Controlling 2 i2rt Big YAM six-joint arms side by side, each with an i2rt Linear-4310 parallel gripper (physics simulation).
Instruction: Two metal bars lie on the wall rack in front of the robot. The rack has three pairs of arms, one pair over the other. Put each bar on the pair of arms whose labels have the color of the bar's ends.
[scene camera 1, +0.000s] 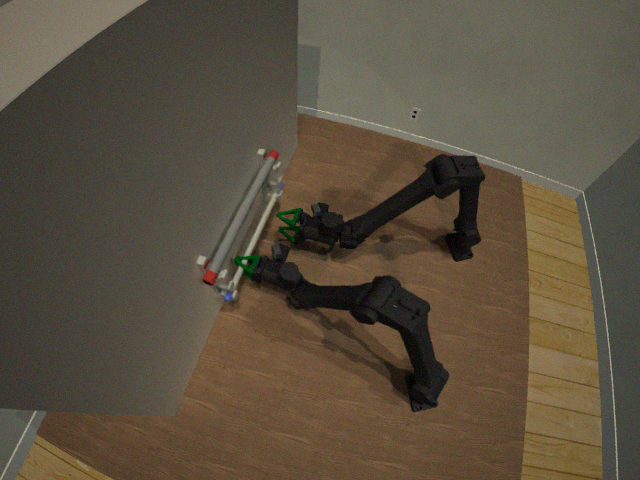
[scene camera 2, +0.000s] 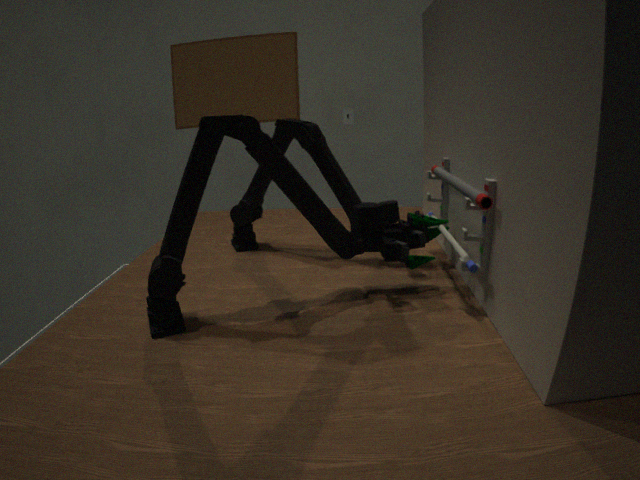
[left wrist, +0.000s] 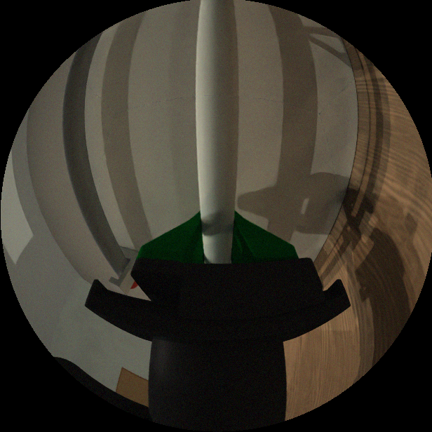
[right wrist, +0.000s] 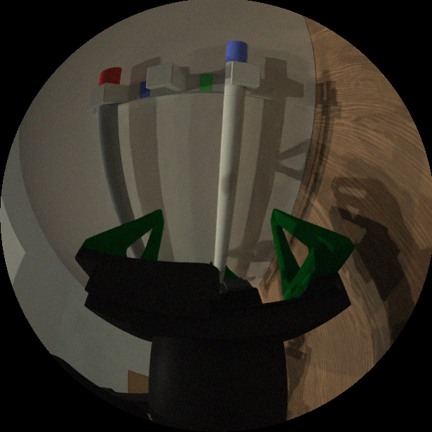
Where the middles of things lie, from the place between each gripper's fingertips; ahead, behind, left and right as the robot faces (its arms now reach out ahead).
Scene:
Now: left hand 2 cm past the blue-ended bar (right wrist: 234, 96) and 11 cm to the left of it. The rest, counted from my left hand: red-ended bar (scene camera 1: 224, 248): 10 cm to the right, 15 cm above.
Now: the blue-ended bar 40 mm ahead of my right hand, 80 mm to the left of it and 10 mm below it. Round my right hand: red-ended bar 60 mm ahead, 80 mm to the left, 140 mm above.

